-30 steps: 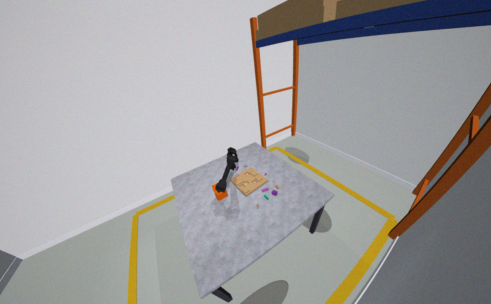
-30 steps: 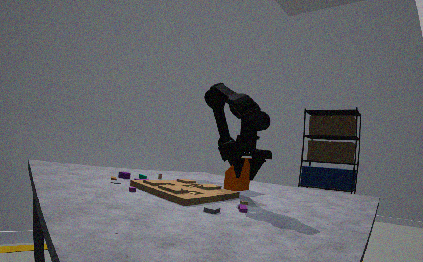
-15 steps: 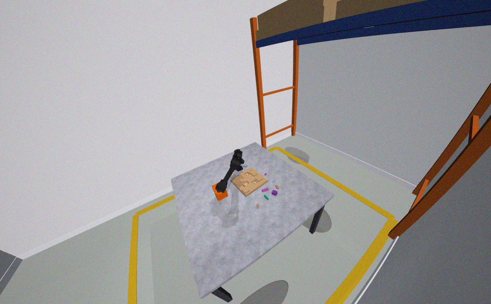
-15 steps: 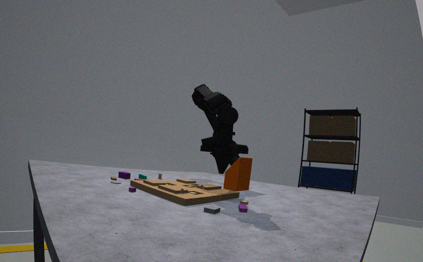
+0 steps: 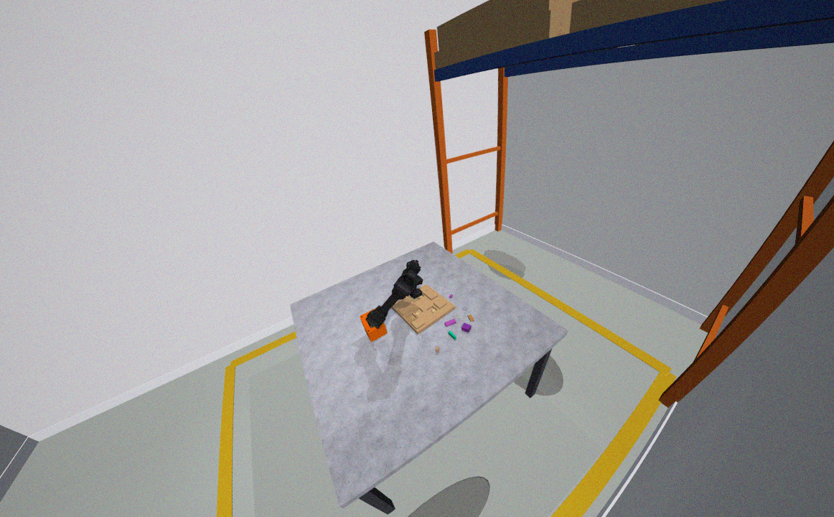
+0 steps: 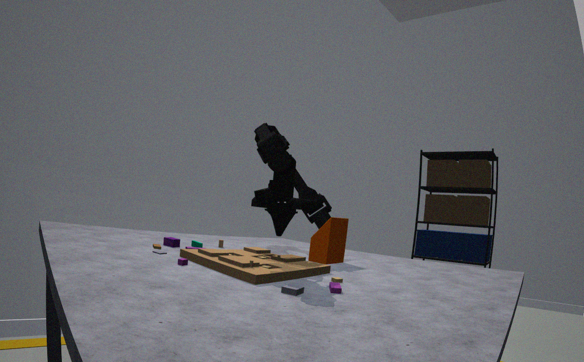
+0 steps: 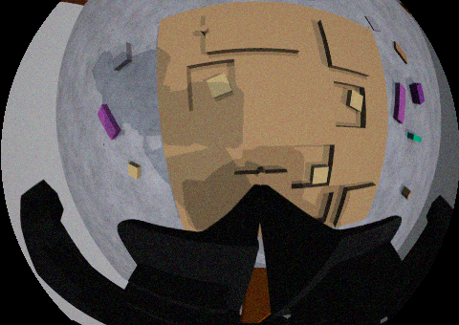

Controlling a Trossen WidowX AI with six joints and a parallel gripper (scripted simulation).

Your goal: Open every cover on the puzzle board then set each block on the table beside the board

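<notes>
The tan puzzle board is 7 cm below my gripper tip, 6 cm to the right of it and 4 cm ahead of it.
</notes>
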